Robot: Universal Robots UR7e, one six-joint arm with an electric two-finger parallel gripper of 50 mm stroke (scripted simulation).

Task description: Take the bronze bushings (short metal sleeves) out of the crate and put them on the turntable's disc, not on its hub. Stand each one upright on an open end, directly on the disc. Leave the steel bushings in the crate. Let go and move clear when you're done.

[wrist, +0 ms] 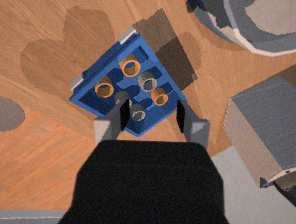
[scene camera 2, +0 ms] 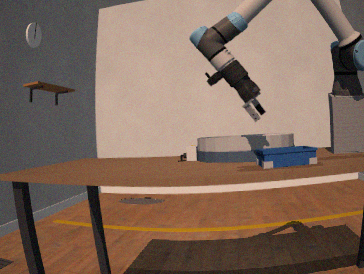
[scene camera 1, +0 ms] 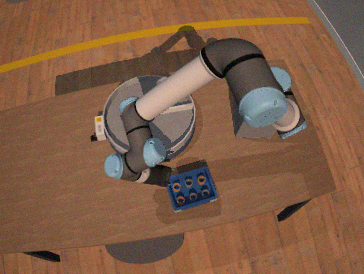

Path:
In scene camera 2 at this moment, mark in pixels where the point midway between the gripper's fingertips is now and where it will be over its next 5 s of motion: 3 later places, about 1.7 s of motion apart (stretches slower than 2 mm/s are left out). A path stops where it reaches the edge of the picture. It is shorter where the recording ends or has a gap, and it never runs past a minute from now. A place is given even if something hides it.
The gripper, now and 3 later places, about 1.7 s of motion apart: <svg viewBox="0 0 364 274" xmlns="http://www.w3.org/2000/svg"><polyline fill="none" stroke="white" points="260,116 262,110 275,107 297,123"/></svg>

